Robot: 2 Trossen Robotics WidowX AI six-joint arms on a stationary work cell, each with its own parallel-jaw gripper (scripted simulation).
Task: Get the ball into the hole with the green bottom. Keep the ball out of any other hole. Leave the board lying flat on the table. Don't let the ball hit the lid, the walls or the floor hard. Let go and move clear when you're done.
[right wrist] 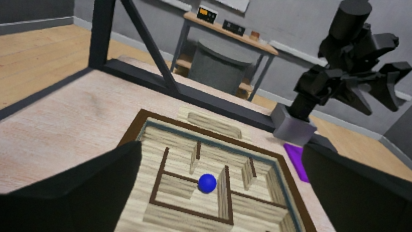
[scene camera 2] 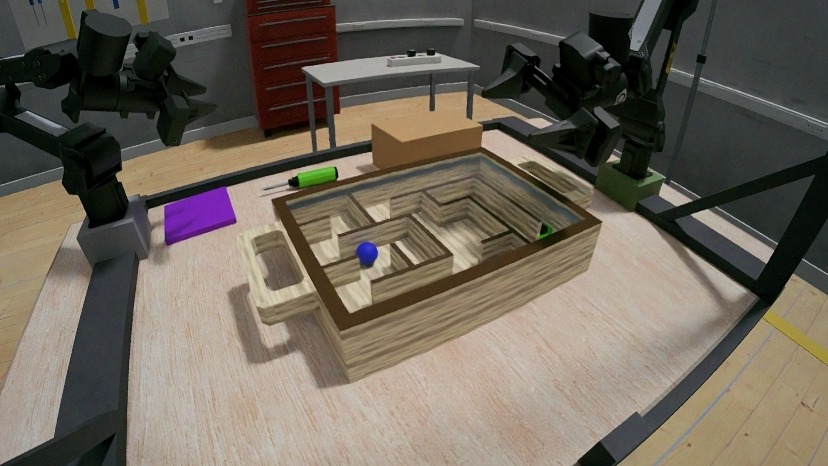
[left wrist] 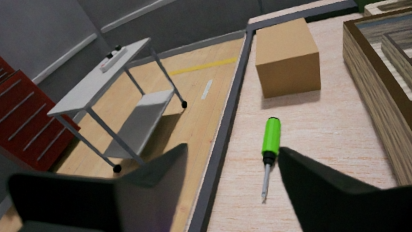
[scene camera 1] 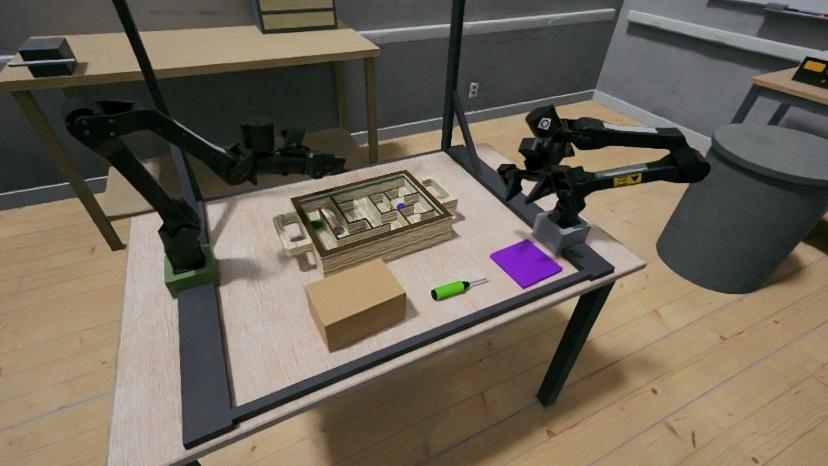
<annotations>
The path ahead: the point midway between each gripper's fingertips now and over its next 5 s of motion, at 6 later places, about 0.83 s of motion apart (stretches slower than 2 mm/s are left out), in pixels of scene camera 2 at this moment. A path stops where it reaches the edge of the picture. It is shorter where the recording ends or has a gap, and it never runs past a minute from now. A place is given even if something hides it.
The left gripper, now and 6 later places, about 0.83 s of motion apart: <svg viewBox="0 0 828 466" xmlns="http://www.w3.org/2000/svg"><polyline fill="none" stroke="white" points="211,98 225,113 238,157 244,226 248,258 256,279 254,278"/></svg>
The right gripper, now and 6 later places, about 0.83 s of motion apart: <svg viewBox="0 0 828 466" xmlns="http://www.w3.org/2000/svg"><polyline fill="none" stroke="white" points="504,115 497,154 520,169 559,156 564,158 559,175 557,182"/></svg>
</annotations>
